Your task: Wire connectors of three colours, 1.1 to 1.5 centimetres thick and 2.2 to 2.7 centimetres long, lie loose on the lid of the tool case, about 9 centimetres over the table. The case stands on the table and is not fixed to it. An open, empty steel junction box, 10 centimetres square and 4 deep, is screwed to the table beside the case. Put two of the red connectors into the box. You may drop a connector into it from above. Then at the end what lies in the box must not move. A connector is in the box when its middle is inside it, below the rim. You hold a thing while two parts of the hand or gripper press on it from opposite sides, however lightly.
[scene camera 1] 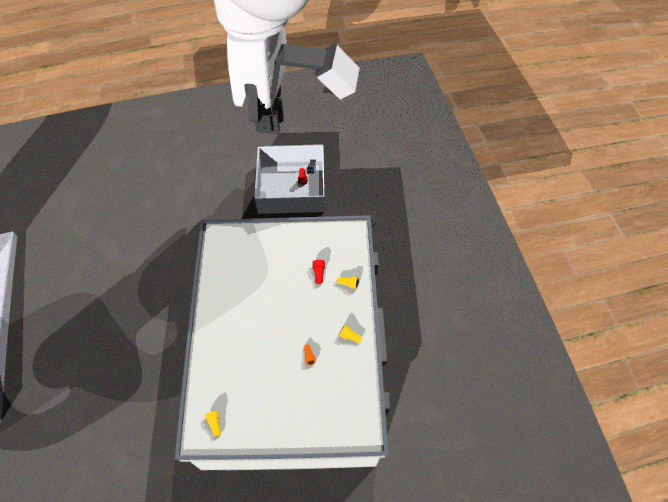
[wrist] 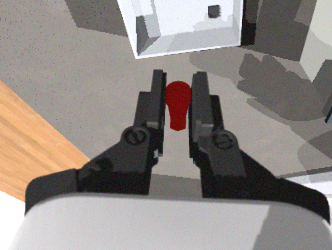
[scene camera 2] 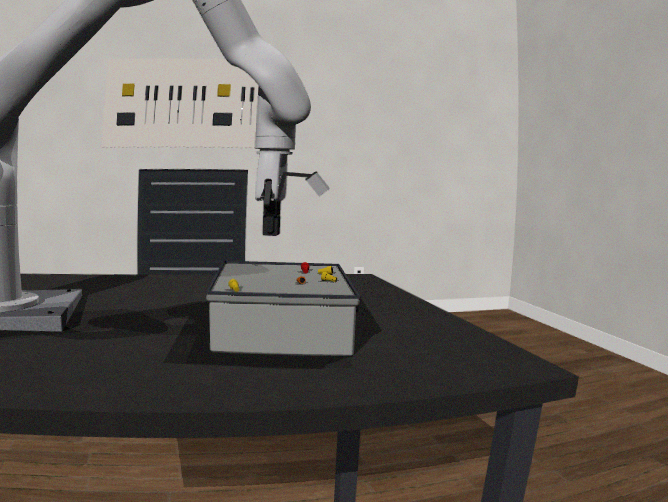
My gripper shows in scene camera 1, in the wrist view and in scene camera 2 (271,235). The same spot on my gripper: (scene camera 1: 268,124) is (wrist: 221,112).
